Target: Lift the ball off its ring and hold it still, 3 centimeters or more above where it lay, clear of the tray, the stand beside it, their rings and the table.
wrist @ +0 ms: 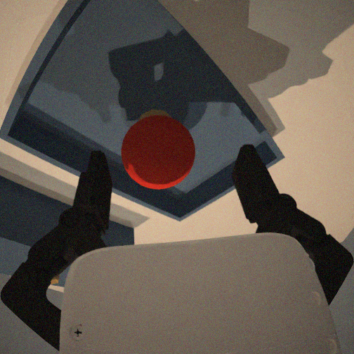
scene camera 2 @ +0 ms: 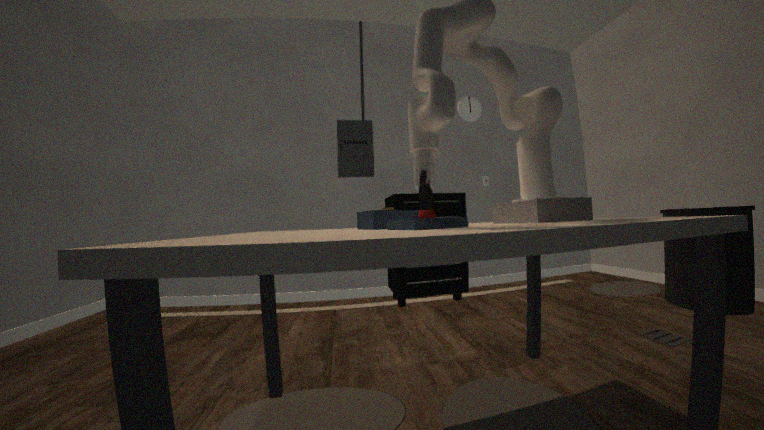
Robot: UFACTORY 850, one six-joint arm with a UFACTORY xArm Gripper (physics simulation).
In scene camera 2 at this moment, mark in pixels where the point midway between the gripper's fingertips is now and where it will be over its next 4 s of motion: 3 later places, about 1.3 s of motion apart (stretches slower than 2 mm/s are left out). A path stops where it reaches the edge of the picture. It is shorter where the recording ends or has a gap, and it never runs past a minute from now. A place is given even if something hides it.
My gripper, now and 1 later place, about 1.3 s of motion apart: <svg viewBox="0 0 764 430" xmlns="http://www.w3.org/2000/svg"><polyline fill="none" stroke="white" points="427,211 427,197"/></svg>
